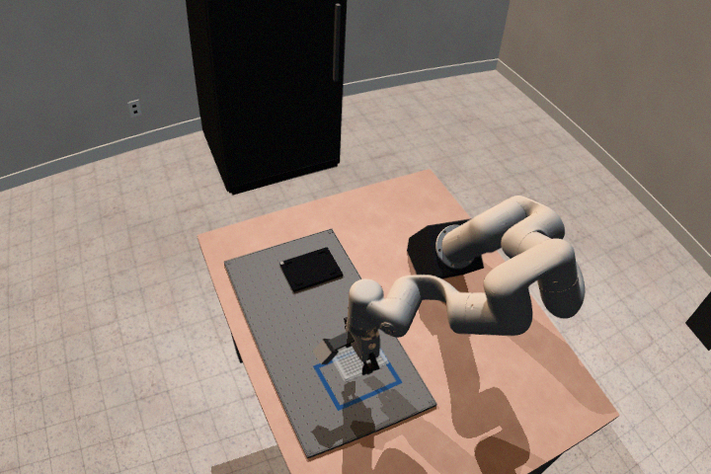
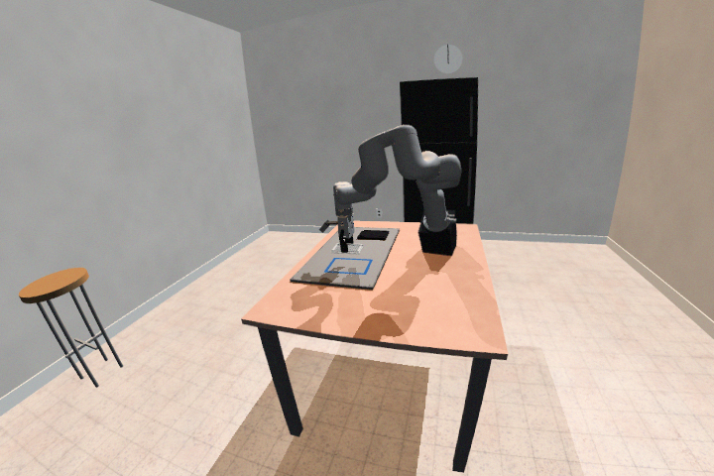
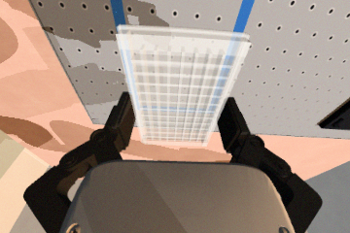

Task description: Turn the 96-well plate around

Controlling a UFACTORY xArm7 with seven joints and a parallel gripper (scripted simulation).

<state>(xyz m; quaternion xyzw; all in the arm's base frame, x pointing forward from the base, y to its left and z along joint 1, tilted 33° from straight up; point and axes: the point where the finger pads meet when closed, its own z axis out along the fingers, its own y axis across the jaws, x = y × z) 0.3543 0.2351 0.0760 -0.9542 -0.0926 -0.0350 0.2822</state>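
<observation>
Now: hand 4 cm short of the black plate nest N1, 39 cm to the left of it and 9 cm above it. The rest, counted from my hand: pale A1 mark: 12 cm ahead, 43 cm to the right, 9 cm below; 96-well plate: 1 cm below.
</observation>
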